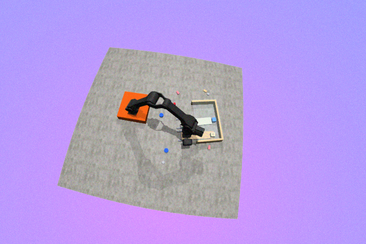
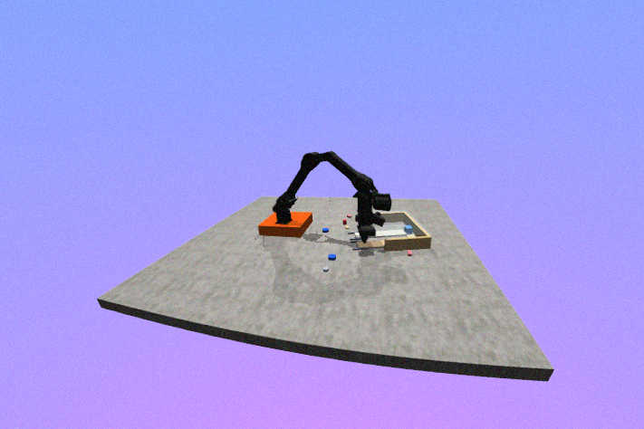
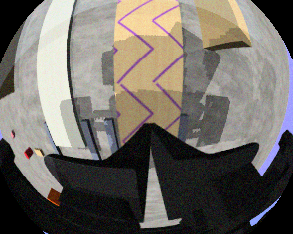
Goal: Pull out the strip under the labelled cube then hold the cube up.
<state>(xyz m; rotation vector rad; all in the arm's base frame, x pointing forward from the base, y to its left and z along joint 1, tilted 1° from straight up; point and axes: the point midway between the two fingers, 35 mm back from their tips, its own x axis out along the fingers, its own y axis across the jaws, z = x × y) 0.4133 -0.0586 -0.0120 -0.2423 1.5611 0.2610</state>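
Right now my gripper tip is 190 mm short of the labelled cube, 60 mm to the right of it and 10 mm below it.
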